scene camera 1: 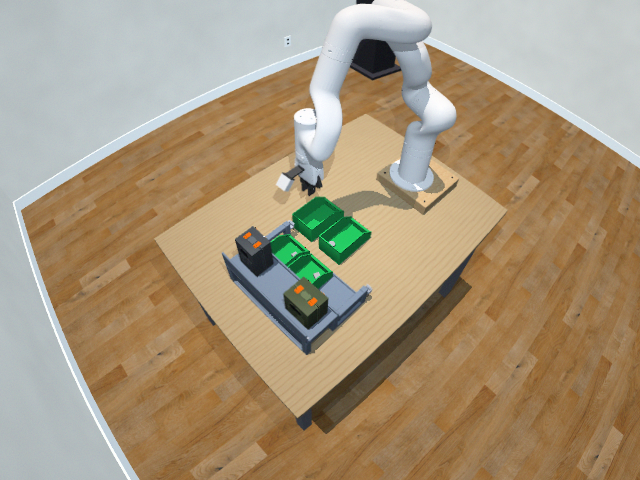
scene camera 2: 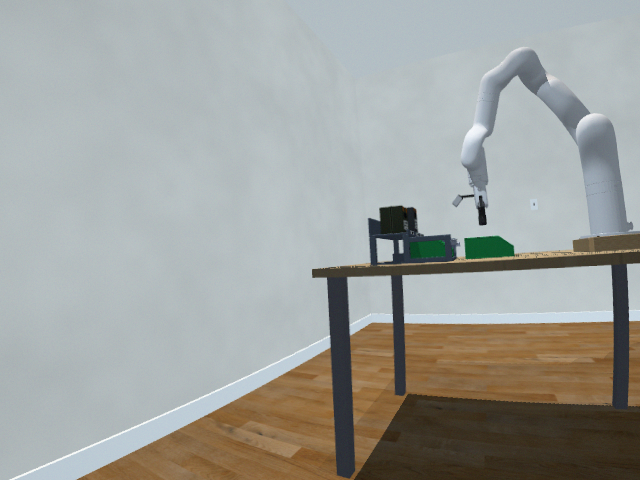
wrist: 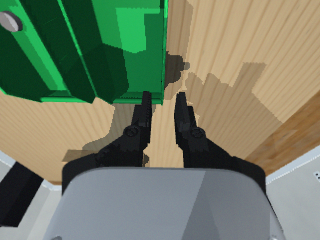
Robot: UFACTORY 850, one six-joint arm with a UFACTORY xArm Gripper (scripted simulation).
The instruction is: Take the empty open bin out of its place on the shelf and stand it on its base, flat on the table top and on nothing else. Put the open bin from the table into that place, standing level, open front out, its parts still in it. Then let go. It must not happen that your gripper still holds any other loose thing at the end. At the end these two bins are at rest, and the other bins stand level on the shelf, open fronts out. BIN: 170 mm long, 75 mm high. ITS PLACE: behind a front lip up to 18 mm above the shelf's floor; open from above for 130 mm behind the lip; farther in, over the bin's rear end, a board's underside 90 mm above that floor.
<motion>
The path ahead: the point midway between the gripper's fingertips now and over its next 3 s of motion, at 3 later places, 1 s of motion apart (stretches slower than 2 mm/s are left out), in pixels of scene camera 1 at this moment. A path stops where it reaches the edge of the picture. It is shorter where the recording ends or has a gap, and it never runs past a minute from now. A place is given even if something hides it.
My gripper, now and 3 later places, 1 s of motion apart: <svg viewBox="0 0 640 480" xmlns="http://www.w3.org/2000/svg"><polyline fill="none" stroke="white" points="308,191 308,190 321,200 335,208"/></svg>
</motion>
